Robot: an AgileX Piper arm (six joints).
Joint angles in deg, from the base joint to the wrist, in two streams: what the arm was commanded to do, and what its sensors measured. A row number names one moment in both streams.
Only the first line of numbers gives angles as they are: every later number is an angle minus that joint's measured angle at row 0.
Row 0, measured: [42.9 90.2 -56.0 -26.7 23.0 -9.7]
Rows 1 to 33, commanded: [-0.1 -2.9 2.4 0.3 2.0 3.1]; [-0.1 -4.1 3.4 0.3 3.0 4.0]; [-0.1 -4.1 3.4 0.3 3.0 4.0]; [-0.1 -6.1 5.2 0.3 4.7 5.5]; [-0.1 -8.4 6.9 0.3 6.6 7.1]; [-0.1 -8.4 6.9 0.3 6.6 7.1]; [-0.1 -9.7 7.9 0.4 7.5 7.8]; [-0.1 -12.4 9.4 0.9 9.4 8.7]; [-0.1 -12.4 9.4 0.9 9.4 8.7]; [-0.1 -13.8 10.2 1.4 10.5 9.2]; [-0.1 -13.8 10.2 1.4 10.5 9.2]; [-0.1 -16.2 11.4 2.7 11.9 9.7]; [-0.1 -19.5 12.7 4.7 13.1 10.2]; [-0.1 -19.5 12.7 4.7 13.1 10.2]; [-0.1 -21.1 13.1 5.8 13.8 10.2]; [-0.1 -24.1 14.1 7.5 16.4 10.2]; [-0.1 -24.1 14.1 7.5 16.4 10.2]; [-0.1 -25.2 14.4 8.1 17.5 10.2]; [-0.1 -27.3 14.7 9.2 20.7 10.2]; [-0.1 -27.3 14.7 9.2 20.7 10.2]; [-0.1 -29.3 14.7 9.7 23.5 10.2]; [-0.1 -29.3 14.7 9.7 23.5 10.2]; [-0.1 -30.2 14.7 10.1 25.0 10.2]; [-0.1 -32.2 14.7 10.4 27.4 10.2]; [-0.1 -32.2 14.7 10.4 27.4 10.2]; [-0.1 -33.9 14.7 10.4 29.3 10.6]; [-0.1 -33.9 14.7 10.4 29.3 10.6]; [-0.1 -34.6 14.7 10.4 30.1 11.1]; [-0.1 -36.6 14.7 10.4 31.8 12.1]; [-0.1 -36.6 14.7 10.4 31.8 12.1]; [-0.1 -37.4 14.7 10.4 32.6 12.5]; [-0.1 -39.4 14.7 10.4 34.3 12.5]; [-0.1 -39.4 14.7 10.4 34.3 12.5]
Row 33, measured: [0.0 -36.9 14.2 10.1 31.6 11.5]
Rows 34 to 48, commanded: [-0.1 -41.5 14.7 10.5 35.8 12.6]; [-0.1 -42.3 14.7 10.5 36.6 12.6]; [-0.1 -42.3 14.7 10.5 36.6 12.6]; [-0.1 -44.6 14.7 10.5 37.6 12.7]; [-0.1 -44.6 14.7 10.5 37.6 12.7]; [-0.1 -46.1 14.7 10.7 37.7 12.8]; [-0.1 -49.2 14.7 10.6 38.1 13.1]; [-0.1 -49.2 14.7 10.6 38.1 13.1]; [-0.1 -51.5 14.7 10.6 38.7 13.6]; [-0.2 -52.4 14.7 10.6 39.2 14.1]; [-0.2 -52.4 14.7 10.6 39.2 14.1]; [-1.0 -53.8 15.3 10.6 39.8 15.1]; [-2.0 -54.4 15.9 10.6 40.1 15.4]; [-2.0 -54.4 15.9 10.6 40.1 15.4]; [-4.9 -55.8 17.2 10.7 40.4 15.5]
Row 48, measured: [-1.8 -54.0 15.5 10.5 39.3 14.4]
